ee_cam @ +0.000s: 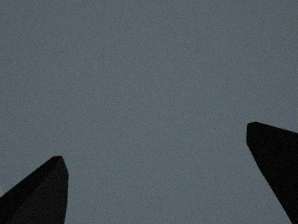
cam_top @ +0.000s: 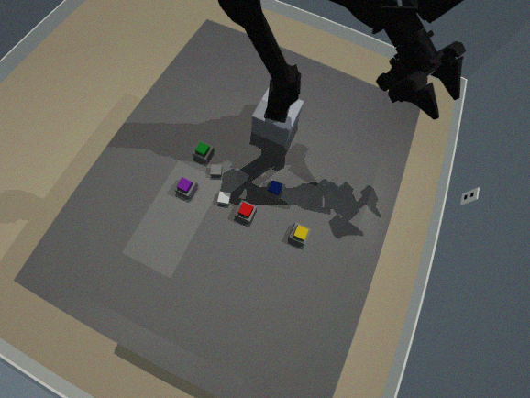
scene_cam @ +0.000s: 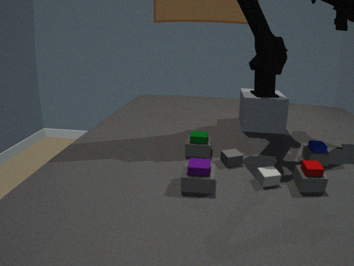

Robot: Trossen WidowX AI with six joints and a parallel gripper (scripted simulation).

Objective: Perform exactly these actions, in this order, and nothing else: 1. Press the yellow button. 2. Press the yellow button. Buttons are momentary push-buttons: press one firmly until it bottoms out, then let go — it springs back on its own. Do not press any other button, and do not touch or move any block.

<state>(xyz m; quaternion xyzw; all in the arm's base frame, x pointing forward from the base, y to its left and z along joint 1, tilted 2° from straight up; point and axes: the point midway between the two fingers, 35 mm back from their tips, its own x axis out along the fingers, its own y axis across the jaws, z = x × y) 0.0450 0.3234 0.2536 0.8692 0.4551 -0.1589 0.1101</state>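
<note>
The yellow button is 31 cm below my gripper tip, 25 cm ahead of it and 19 cm to the right of it. From my gripper tip the other things lie so: red button (35 cm to the right, 31 cm below, 23 cm ahead); then white block (42 cm to the right, 33 cm below, 21 cm ahead); then blue button (31 cm below, 29 cm to the right, 15 cm ahead).
</note>
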